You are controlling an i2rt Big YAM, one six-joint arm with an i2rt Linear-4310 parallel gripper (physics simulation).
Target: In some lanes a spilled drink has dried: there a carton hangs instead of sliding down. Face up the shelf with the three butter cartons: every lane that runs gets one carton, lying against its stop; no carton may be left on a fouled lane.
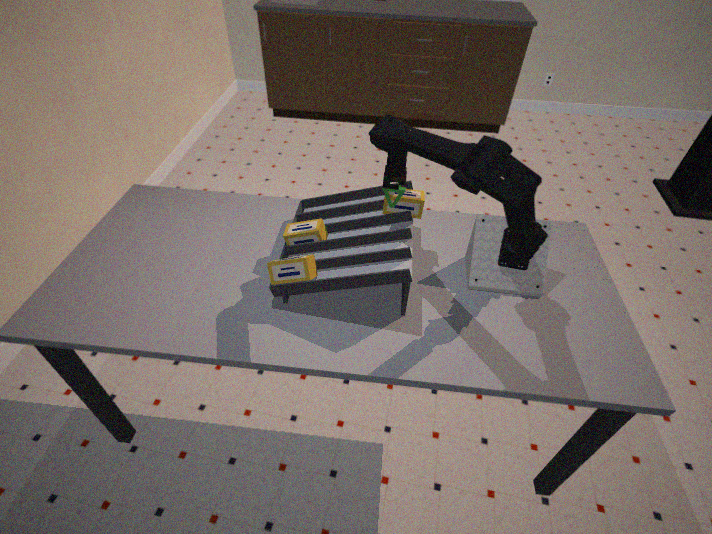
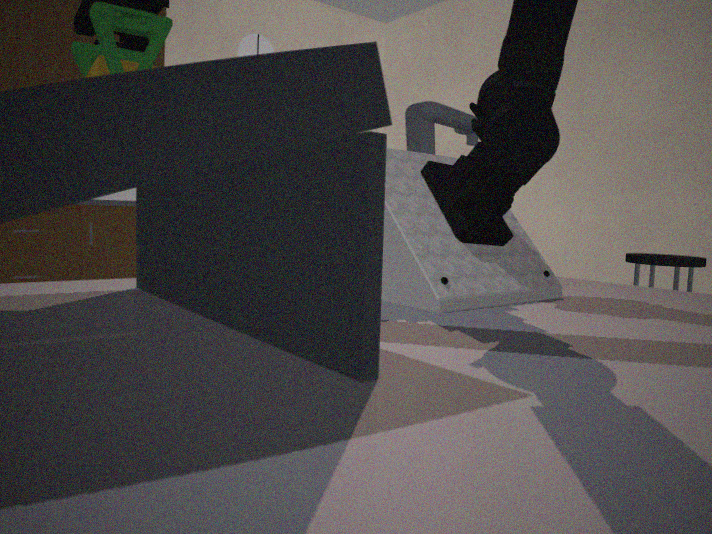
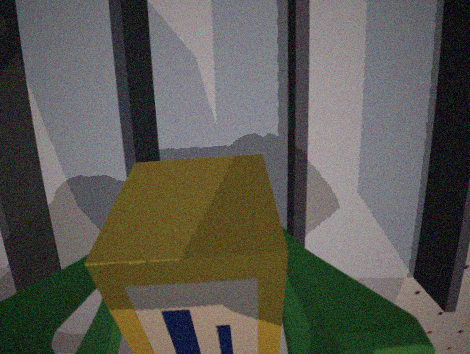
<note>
I see my gripper [image 1: 392,202] and a yellow butter carton [image 3: 194,248].
My gripper is seen too in image 3 [image 3: 201,236].
</note>
